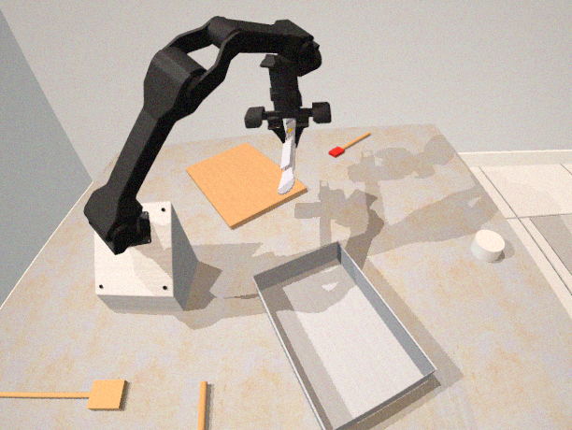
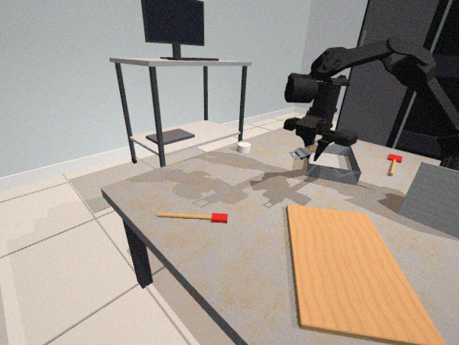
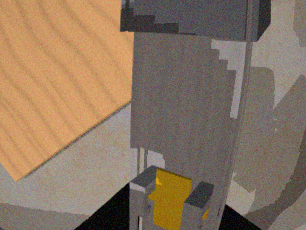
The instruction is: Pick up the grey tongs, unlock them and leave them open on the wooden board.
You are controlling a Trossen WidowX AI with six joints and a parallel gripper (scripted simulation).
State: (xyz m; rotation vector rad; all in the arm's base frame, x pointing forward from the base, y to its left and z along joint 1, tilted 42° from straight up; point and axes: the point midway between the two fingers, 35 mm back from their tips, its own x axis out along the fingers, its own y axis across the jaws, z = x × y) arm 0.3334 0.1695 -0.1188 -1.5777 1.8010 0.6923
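My gripper tip is now 40 mm below the yellow lock piece and 20 mm to the right of it. Round my gripper tip: grey roasting tin: 390 mm to the right, 140 mm below, 30 mm ahead; wooden board: 160 mm below, 160 mm behind, 130 mm to the left.
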